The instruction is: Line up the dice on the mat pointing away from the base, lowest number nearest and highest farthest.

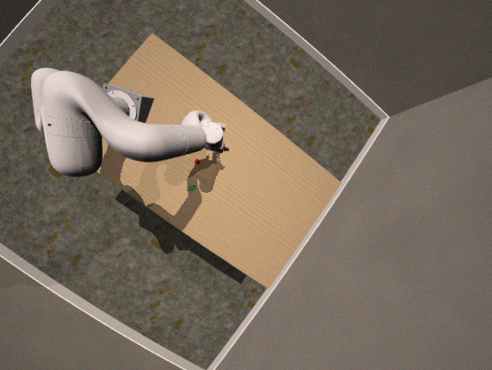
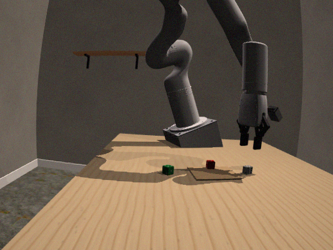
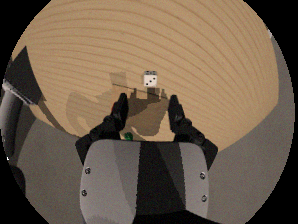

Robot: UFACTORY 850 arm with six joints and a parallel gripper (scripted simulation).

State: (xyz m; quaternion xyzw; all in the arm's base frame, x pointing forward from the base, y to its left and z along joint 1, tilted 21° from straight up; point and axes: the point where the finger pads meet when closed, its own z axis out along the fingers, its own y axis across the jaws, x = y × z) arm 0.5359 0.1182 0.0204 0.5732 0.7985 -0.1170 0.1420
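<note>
The white die is 90 mm below my hand. From my hand the other things lie so: red die: 50 mm behind, 110 mm to the right, 90 mm below; green die: 260 mm to the right, 90 mm below; tan mat: 110 mm to the right, 100 mm below.
</note>
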